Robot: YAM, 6 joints.
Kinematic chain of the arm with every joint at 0, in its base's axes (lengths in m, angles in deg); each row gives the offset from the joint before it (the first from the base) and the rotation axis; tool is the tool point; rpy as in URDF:
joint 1: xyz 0 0 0.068 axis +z
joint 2: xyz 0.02 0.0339 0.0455 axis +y
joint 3: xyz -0.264 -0.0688 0 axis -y
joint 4: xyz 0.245 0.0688 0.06 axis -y
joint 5: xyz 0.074 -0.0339 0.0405 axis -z
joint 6: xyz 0.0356 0 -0.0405 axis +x
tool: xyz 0 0 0 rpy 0 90 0
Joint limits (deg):
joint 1: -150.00..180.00
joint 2: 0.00..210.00
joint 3: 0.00..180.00
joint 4: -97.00..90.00
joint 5: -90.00..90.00
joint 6: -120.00..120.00
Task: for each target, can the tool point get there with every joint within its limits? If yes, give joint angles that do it. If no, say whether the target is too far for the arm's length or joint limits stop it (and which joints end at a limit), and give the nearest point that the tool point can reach.
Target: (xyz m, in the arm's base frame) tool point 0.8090 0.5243 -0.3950
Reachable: no: too far | nearest point 0.4792 0.3105 -0.1833 | short by 0.446 m
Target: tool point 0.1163 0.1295 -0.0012
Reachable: yes | joints 40.89 116.39 15.17 24.93 -37.74 -71.80
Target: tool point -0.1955 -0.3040 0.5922
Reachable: yes | joints 54.61 41.63 144.24 30.24 27.96 -22.05
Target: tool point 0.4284 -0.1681 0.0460
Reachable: yes | joints -23.25 141.16 68.20 64.11 -24.34 -38.29
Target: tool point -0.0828 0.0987 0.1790
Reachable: yes | joints 143.27 48.64 24.76 -46.45 56.27 -27.64
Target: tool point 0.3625 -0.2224 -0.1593
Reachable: yes | joints -27.64 172.36 100.82 -13.51 54.21 40.96
